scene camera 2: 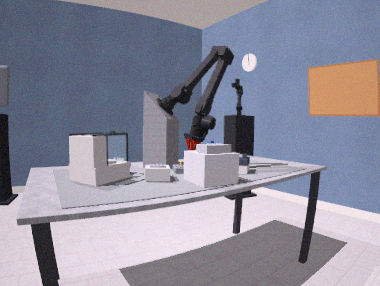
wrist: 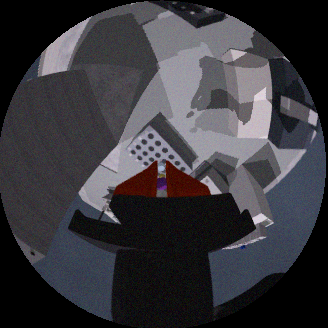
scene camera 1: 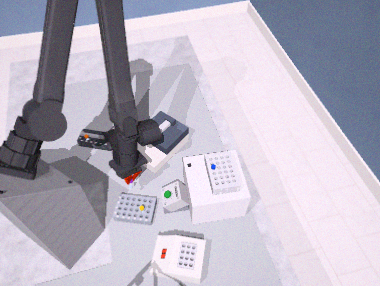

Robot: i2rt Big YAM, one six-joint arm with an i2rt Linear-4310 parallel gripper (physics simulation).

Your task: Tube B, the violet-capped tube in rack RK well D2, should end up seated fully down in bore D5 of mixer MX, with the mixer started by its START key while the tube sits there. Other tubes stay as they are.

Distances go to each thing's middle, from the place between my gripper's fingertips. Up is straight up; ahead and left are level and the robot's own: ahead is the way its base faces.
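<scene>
Positions from my hand: framed white instrument (scene camera 2: 97, 159), 50 cm to the right, 11 cm ahead, 1 cm above; white mixer (scene camera 1: 219, 194), 28 cm ahead, 1 cm to the right, 1 cm below; dark-lidded white device (scene camera 1: 158, 153), 21 cm to the left, 9 cm ahead, 5 cm below; grey rack (scene camera 1: 127, 209), 5 cm to the right, 1 cm ahead, 8 cm below.
</scene>
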